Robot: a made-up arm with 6 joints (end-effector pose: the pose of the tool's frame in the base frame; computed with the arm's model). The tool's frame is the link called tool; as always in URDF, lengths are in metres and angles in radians.
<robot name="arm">
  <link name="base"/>
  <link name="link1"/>
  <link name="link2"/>
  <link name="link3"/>
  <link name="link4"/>
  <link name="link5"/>
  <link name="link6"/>
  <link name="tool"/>
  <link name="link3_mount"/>
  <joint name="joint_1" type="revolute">
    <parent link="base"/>
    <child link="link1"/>
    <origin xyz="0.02 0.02 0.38"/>
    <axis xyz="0 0 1"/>
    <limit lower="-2.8" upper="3.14" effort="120" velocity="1.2"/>
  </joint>
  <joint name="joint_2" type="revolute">
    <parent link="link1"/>
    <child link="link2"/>
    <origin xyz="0 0.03 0.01"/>
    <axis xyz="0 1 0"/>
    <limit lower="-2.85" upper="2.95" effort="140" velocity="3"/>
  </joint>
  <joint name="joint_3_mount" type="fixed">
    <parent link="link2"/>
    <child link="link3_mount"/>
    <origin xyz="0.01 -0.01 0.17"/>
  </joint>
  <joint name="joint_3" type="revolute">
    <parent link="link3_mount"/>
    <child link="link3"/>
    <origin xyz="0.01 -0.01 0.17"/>
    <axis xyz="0 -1 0"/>
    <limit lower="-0.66" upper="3.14" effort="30" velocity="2.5"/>
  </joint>
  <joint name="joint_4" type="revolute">
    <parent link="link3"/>
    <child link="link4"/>
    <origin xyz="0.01 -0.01 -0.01"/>
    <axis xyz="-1 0 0"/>
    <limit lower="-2.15" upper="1.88" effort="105" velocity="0.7"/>
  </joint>
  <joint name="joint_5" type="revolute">
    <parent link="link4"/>
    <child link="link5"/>
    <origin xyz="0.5 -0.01 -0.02"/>
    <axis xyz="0 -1 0"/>
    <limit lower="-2.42" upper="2.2" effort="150" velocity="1.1"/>
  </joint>
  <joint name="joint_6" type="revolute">
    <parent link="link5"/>
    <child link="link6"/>
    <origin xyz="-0.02 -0.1 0"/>
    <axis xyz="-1 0 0"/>
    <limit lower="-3.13" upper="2.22" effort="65" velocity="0.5"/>
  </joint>
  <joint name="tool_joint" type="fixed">
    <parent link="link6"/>
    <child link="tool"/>
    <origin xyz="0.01 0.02 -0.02" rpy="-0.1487 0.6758 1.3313"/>
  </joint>
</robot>
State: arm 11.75 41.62 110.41 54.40 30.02 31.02
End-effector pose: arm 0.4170 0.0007 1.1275 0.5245 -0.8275 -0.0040 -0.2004
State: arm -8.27 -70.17 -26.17 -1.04 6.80 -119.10
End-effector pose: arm 0.0533 -0.0883 0.8650 0.3993 0.1957 -0.6403 0.6263
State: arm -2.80 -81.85 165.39 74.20 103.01 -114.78
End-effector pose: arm -0.4336 -0.0195 -0.0202 0.1484 0.7421 -0.1095 0.6444
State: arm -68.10 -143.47 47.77 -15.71 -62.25 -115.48
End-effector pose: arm -0.3477 0.6743 0.0609 0.3232 -0.5559 -0.3678 0.6718
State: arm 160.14 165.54 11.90 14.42 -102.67 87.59
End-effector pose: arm 0.4089 0.0140 -0.1776 0.4420 -0.1851 -0.5497 0.6842
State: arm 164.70 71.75 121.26 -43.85 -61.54 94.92
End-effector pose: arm -0.6672 0.2921 0.7745 0.4691 0.3990 0.7017 -0.3583
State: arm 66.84 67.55 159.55 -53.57 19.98 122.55
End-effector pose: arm 0.2475 0.4037 1.0086 0.7879 -0.4738 -0.3269 0.2187
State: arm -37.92 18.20 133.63 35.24 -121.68 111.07
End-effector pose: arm -0.1681 0.0219 1.1358 0.3632 -0.2288 0.8955 0.1175
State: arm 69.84 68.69 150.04 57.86 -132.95 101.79
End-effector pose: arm 0.1915 0.2757 1.0100 0.0929 0.6475 -0.6186 -0.4353
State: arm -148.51 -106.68 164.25 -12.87 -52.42 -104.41
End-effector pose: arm 0.2708 0.2836 -0.2120 0.1227 -0.5986 0.5569 0.5625
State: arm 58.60 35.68 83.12 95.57 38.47 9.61
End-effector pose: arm 0.3101 0.4281 1.0941 0.2785 -0.9319 -0.2282 0.0440
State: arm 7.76 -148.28 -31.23 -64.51 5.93 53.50
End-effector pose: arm -0.2816 -0.0262 0.6202 0.5237 -0.5541 -0.6238 0.1719
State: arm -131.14 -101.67 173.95 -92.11 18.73 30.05
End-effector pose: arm 0.3213 0.2845 -0.1769 0.5512 0.6001 -0.2002 -0.5440
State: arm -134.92 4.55 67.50 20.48 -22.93 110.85
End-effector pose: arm -0.2614 -0.0687 1.1750 0.0689 -0.3026 -0.8764 0.3682
